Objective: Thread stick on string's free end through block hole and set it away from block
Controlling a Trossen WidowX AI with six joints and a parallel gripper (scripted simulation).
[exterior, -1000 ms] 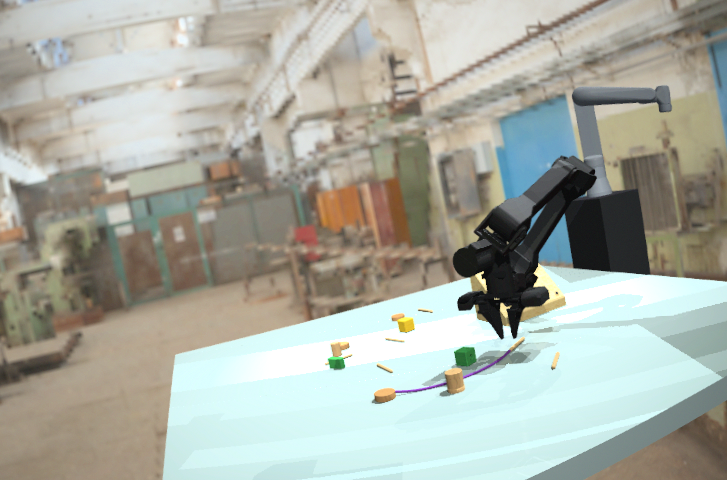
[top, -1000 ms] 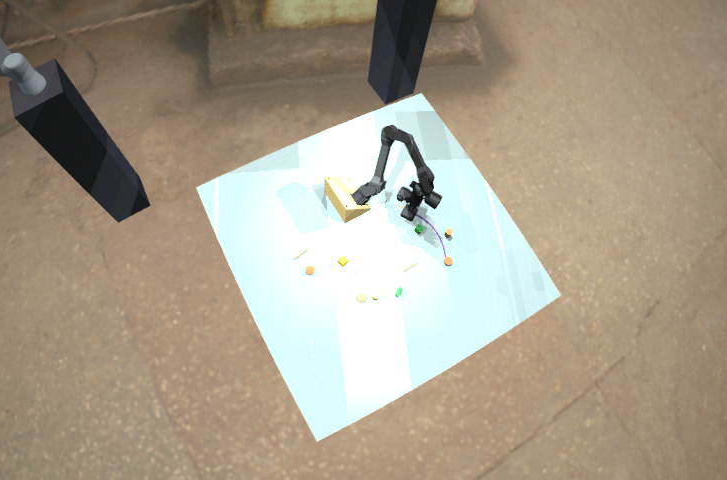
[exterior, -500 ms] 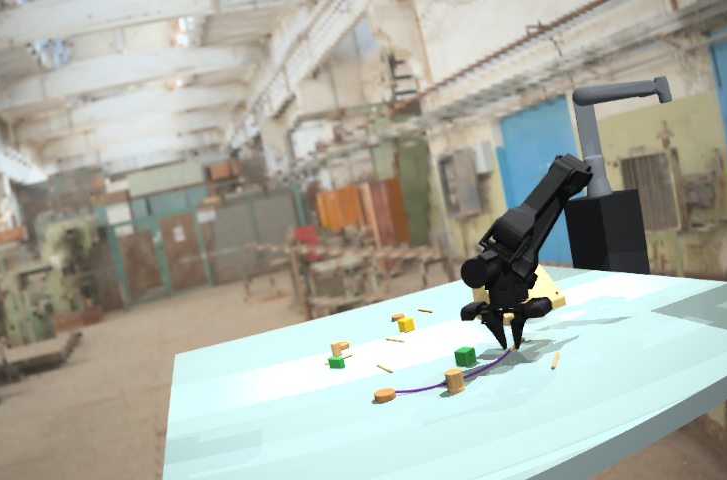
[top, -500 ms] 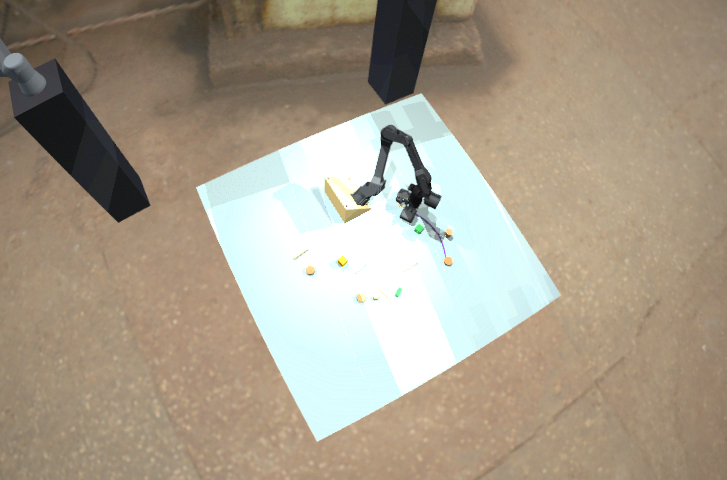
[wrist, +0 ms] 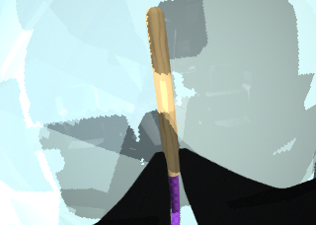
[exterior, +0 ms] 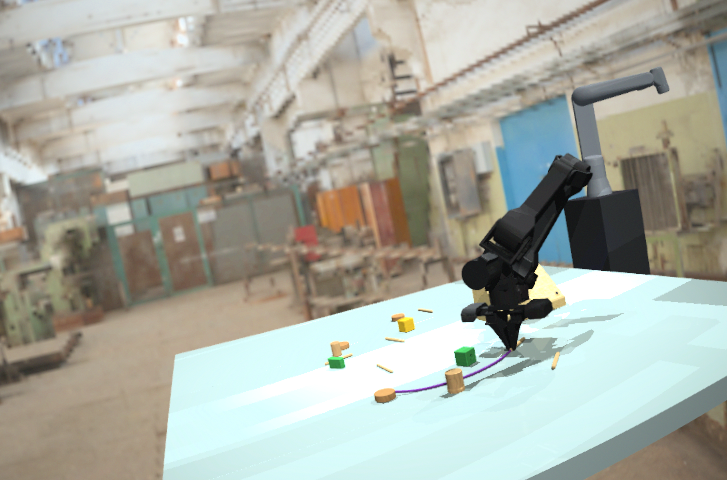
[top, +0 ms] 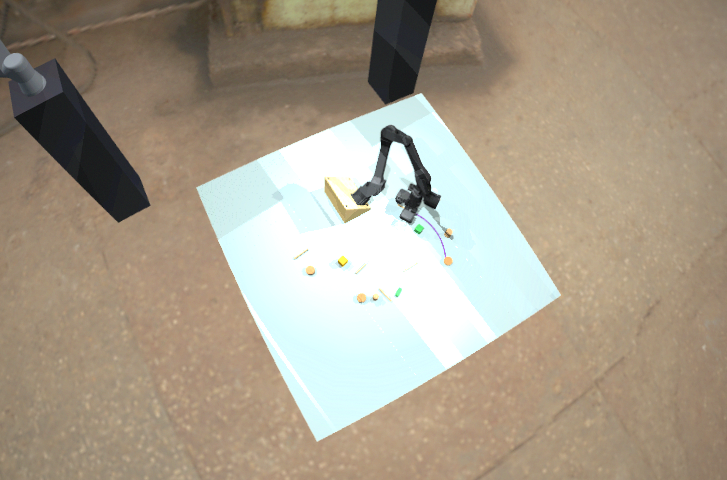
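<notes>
Right now the green cube is 100 mm ahead of my gripper tip, 20 mm to the right of it and 10 mm above it. From my gripper tip the other things lie so: thin wooden stick 10 mm behind, 10 mm to the right; then round wooden button 290 mm ahead, 10 mm to the left, 10 mm above; then yellow cube 60 mm ahead, 400 mm to the right, 10 mm above.
</notes>
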